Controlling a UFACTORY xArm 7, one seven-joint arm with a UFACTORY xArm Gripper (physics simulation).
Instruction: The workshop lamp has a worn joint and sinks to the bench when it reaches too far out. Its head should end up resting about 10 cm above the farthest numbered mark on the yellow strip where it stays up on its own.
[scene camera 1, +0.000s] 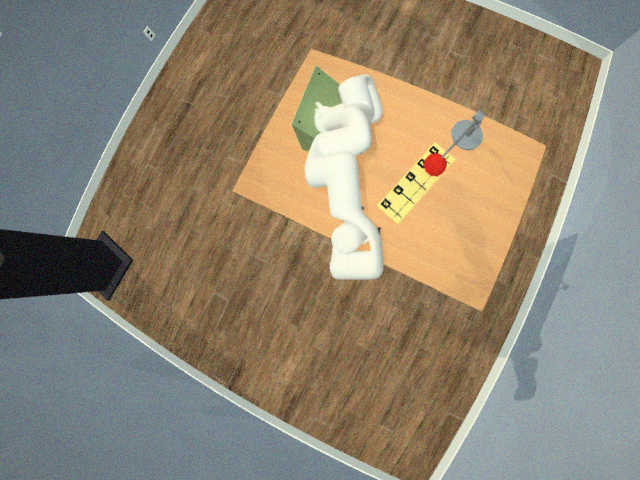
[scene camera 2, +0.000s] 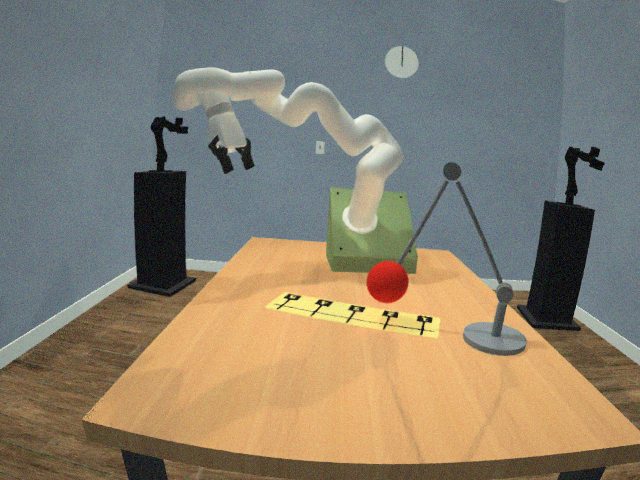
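Note:
The lamp has a round grey base at one end of the yellow strip. Its two thin arms meet at a dark elbow joint high above the table. The red ball head hangs in the air above the strip, near its lamp-side end. The yellow strip lies flat with several marks; their numbers are too blurred to read. My gripper is open and empty, pointing down high up past the strip's end away from the lamp, well apart from the lamp.
My white arm stretches from the green base block at the table's end. The wooden table has its edge under my wrist in scene camera 1. Black pedestals stand beyond the table.

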